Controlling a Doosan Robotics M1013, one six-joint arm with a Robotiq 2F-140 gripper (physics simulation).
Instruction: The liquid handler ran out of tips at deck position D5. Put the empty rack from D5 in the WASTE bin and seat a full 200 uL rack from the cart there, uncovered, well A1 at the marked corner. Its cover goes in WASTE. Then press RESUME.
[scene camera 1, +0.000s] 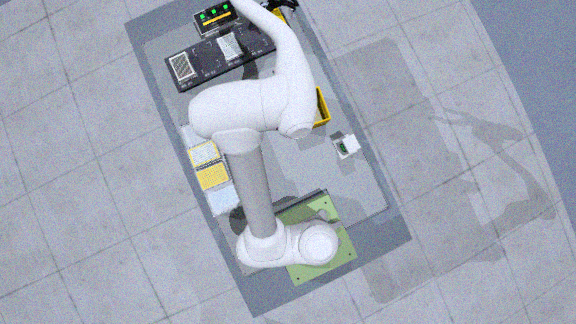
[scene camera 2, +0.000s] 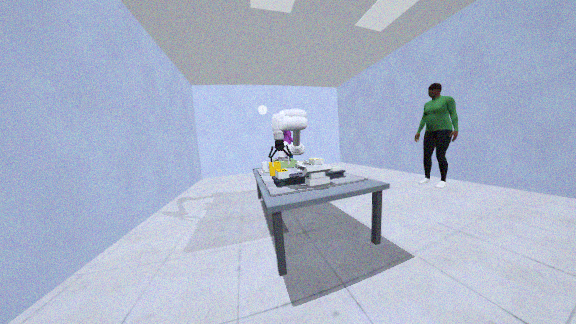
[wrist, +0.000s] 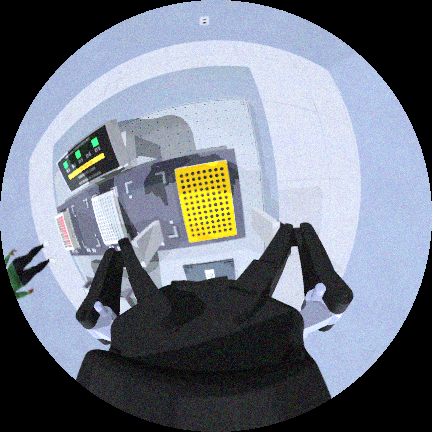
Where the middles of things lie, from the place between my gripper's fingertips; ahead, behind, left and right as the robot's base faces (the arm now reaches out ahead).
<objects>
The dark plate (wrist: 199, 271) lies 210 mm behind my hand, 30 mm to the left of it and 150 mm below it.
</objects>
